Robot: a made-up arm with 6 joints.
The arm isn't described. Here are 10 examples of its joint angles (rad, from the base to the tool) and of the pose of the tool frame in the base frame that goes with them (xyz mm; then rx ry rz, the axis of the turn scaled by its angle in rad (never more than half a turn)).
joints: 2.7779 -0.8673 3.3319 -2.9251 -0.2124 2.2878
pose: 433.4 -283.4 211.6 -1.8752 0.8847 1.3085
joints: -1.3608 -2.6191 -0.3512 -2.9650 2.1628 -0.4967
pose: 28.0 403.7 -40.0 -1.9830 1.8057 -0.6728
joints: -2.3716 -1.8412 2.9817 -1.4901 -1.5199 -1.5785
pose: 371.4 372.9 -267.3 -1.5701 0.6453 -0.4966
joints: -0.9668 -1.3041 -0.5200 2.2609 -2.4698 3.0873
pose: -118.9 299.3 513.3 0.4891 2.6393 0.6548
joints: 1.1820 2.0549 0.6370 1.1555 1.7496 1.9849
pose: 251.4 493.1 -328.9 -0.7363 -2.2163 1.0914
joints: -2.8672 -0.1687 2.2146 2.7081 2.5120 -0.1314
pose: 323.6 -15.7 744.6 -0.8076 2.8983 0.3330
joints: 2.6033 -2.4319 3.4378 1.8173 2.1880 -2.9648
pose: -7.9 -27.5 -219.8 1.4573 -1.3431 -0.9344
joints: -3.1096 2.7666 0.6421 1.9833 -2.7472 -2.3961
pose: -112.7 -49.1 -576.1 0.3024 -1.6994 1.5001
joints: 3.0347 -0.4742 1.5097 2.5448 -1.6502 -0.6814
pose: 365.6 -133.5 771.3 0.7793 0.6220 0.3126
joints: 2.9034 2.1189 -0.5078 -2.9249 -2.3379 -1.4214
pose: -166.9 -73.4 -214.4 0.3762 2.0497 -2.1695
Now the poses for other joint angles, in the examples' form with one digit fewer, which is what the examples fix.
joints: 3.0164 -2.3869 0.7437 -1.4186 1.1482 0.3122
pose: 584 -56 -82 -1.824 -0.911 0.788
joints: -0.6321 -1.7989 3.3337 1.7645 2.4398 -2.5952
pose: -178 157 -169 2.017 1.220 1.584
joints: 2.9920 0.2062 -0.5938 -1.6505 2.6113 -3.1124
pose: -202 21 316 -1.839 -0.868 -0.345
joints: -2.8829 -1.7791 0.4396 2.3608 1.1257 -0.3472
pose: 676 96 211 1.405 -1.827 0.382
